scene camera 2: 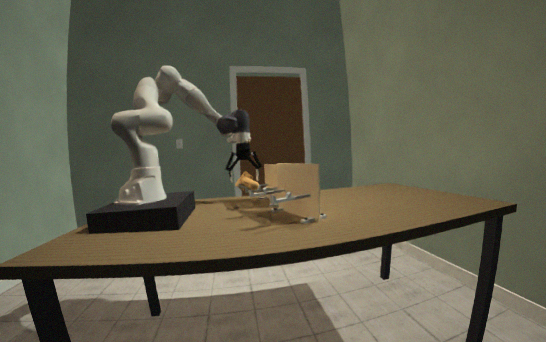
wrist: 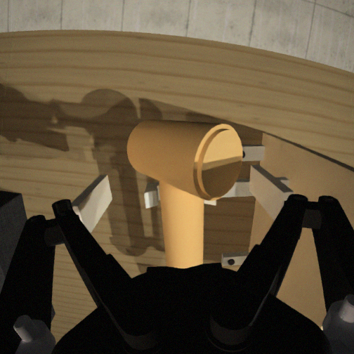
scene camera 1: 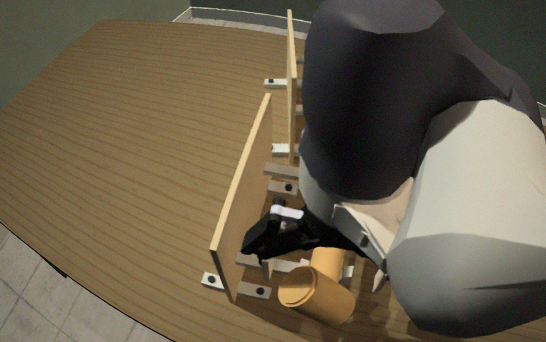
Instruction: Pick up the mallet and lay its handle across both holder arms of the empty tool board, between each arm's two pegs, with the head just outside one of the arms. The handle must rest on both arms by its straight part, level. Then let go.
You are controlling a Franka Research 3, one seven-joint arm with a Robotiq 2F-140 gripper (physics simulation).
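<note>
The orange mallet (scene camera 1: pixel 327 295) (scene camera 2: pixel 246 181) (wrist: pixel 184 165) lies with its handle across the holder arms of the nearer tool board (scene camera 1: pixel 245 200) (wrist: pixel 305 210) in scene camera 1. Its head is just outside one arm, toward the table edge. The gripper (scene camera 1: pixel 324 274) (scene camera 2: pixel 244 176) (wrist: pixel 181 187) is open, with one finger on each side of the handle close to the head, one of them between handle and board. Nothing is held. The empty tool board (scene camera 1: pixel 292 90) (scene camera 2: pixel 302 182) stands beyond; its arms are mostly hidden by the robot's arm in scene camera 1. The handle's far end is hidden.
The upright panel of the mallet's board is close beside one finger. A holder arm (scene camera 1: pixel 250 260) (wrist: pixel 237 189) sits under the handle near the head. The table edge lies beyond the head. The robot's black base block (scene camera 2: pixel 135 217) stands on the table (scene camera 2: pixel 390 210).
</note>
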